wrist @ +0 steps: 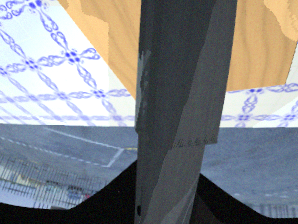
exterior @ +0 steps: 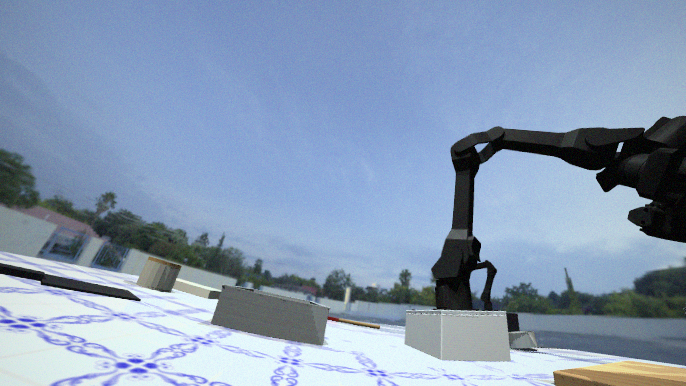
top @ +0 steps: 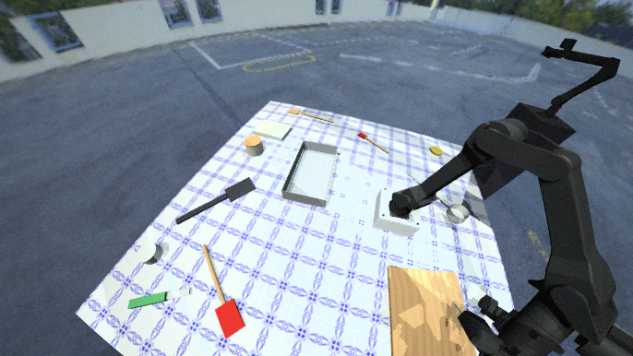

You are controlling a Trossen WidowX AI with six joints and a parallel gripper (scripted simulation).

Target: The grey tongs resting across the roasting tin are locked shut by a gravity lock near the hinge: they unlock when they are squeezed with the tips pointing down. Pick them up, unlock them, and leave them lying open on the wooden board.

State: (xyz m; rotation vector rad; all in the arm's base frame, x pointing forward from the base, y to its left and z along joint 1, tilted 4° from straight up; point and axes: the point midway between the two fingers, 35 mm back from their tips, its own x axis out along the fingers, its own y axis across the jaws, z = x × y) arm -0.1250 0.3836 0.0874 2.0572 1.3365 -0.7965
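Now: gripper tip 10 mm past the wooden board, 50 mm to the left of it and 150 mm above it. From my gripper tip the other things lie so: black spatula 770 mm ahead, 330 mm to the right, 160 mm below; then grey roasting tin 450 mm ahead, 540 mm to the right, 130 mm below; then red spatula 600 mm ahead, 30 mm to the right, 160 mm below.
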